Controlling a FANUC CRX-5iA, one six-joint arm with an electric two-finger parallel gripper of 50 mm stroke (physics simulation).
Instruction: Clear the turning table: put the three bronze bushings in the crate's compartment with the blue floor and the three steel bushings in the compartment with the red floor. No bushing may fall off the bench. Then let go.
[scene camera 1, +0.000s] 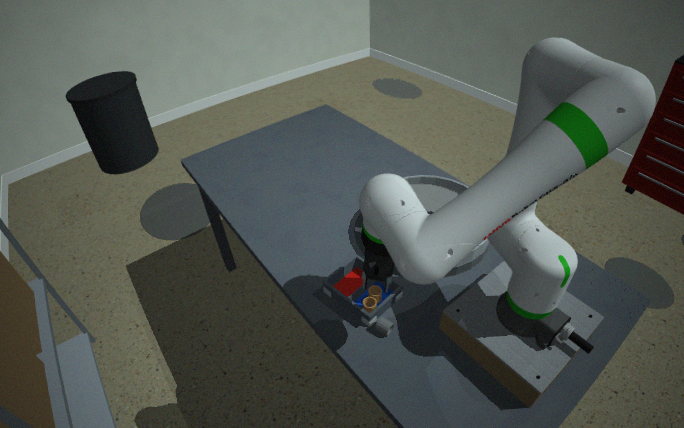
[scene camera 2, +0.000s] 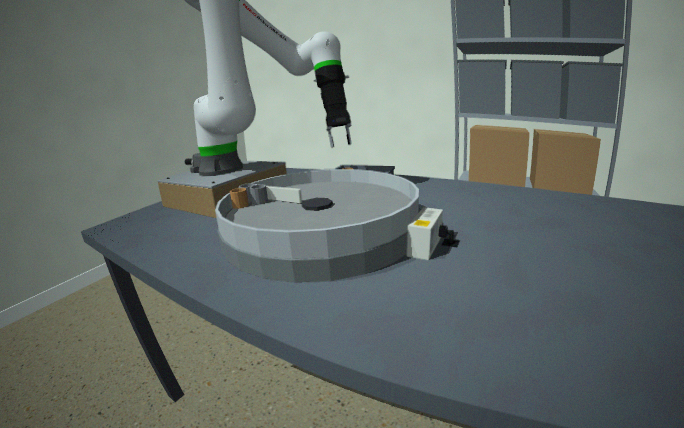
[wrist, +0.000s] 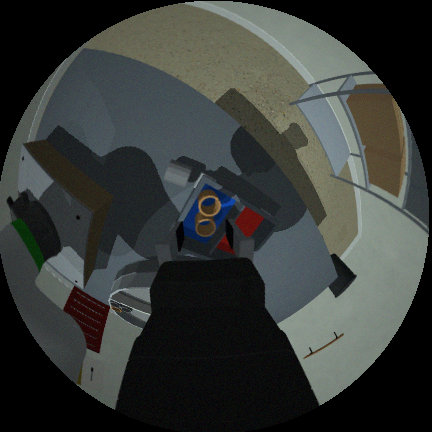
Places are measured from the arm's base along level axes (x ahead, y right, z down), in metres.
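Pixels of known places: gripper, fingertip midpoint: (scene camera 1: 375, 286) (scene camera 2: 341, 145) (wrist: 204, 228); arm's base, origin of the base link: (scene camera 1: 523, 313) (scene camera 2: 221, 170) (wrist: 42, 228).
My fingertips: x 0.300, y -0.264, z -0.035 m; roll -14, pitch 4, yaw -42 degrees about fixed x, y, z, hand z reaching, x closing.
Note:
For each thing: its middle in the pictures, then the offset to it from my fingertips. "pt": a spot on its surface instead. Level surfaces: height alone.
- crate, body centre: (wrist: 223, 227) (scene camera 1: 362, 288) (scene camera 2: 361, 177) dx +0.077, dy +0.017, dz +0.098 m
- blue floor, its level: dz +0.117 m
- bronze bushing, body centre: (scene camera 2: 239, 198) dx -0.023, dy +0.433, dz +0.051 m
- pale fixed bar, surface spot: (scene camera 2: 285, 194) pt dx +0.069, dy +0.375, dz +0.051 m
- dark hub, body centre: (scene camera 2: 317, 203) dx +0.151, dy +0.370, dz +0.066 m
- white box, body centre: (scene camera 2: 425, 232) dx +0.384, dy +0.367, dz +0.094 m
My gripper (scene camera 1: 376, 283) (scene camera 2: 340, 145) (wrist: 204, 228) is open and empty above the crate (scene camera 1: 347, 303) (scene camera 2: 373, 168). Two bronze bushings stand close together on the blue floor (wrist: 192, 225), one bushing (scene camera 1: 369, 303) (wrist: 209, 205) and another bushing (scene camera 1: 374, 291) (wrist: 205, 226). The red floor (scene camera 1: 349, 283) (wrist: 249, 221) shows no bushing on its visible part. A steel bushing (scene camera 1: 381, 327) (wrist: 177, 173) lies on its side on the bench, just outside the crate's corner. On the turning table (scene camera 2: 322, 242), a bronze bushing (scene camera 2: 238, 197) stands beside a steel bushing (scene camera 2: 258, 193), with another steel one partly hidden behind.
A pale fixed bar (scene camera 2: 285, 194) crosses part of the turning table near those bushings, and a dark hub (scene camera 2: 317, 203) is at its middle. A white box (scene camera 2: 424, 234) with a black knob adjoins its wall. The bench edge (scene camera 1: 302, 315) runs near the crate.

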